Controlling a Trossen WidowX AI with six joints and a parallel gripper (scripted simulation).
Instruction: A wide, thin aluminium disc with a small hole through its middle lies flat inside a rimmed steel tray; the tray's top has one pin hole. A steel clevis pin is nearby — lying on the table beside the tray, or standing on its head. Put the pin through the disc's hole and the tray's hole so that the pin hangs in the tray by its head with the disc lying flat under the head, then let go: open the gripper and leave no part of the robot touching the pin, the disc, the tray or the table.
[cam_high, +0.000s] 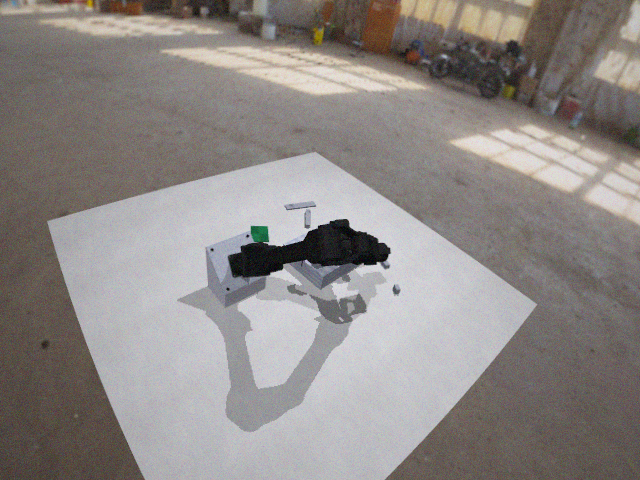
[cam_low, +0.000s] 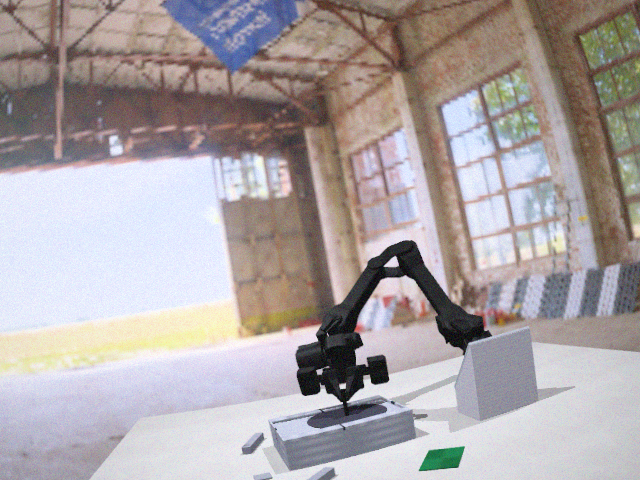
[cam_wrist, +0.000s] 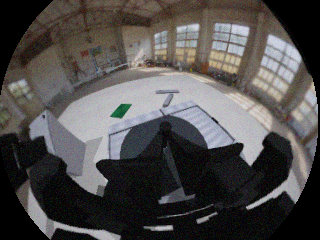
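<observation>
My gripper tip is 10 mm above the clevis pin. Round my gripper tip: green square 210 mm to the left, 120 mm behind, 90 mm below; dark aluminium disc 30 mm below, 10 mm to the right; rimmed steel tray 50 mm below, 20 mm ahead.
</observation>
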